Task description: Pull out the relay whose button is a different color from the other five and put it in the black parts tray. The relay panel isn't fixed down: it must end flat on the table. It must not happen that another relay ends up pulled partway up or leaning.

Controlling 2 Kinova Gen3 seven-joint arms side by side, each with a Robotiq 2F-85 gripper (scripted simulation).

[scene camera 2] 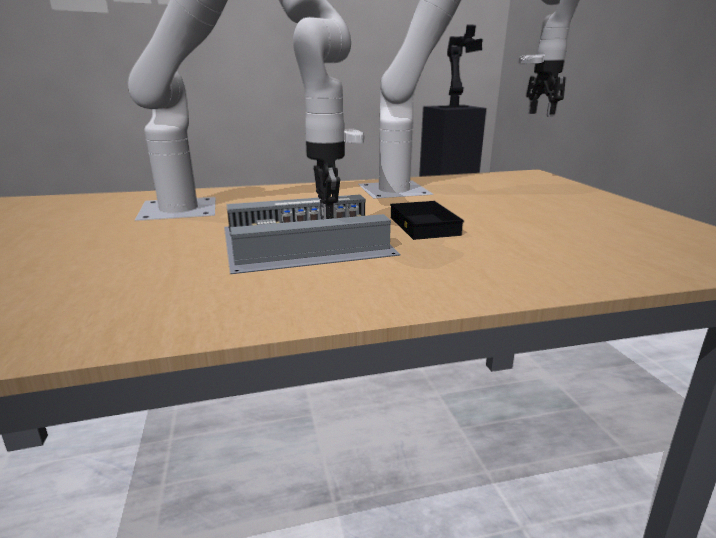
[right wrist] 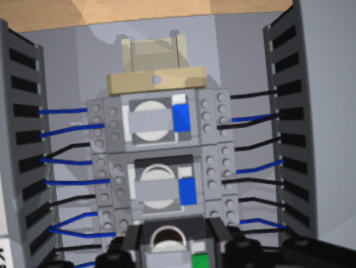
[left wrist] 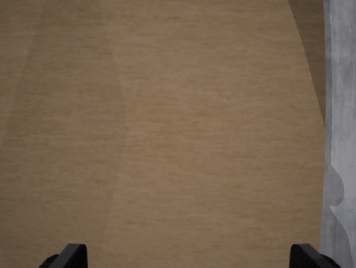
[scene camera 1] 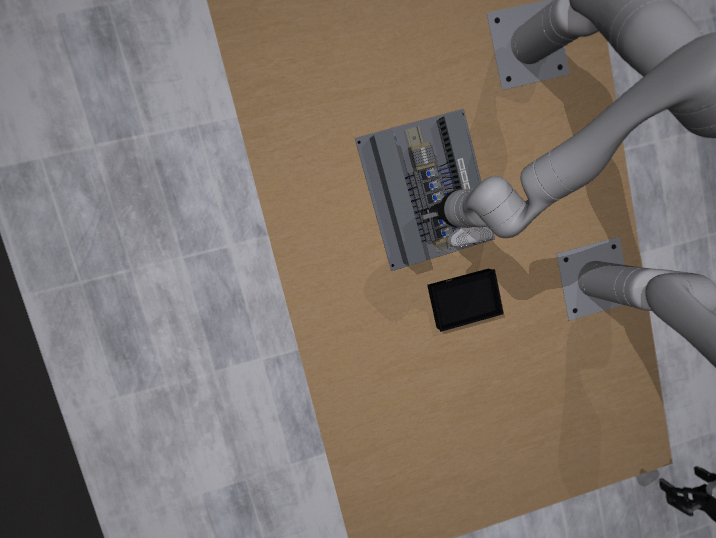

Scene:
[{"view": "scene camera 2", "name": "left gripper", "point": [541,114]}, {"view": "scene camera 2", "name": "right gripper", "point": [327,219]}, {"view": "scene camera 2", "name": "relay panel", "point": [259,244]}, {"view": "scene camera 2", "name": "black parts tray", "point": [428,219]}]

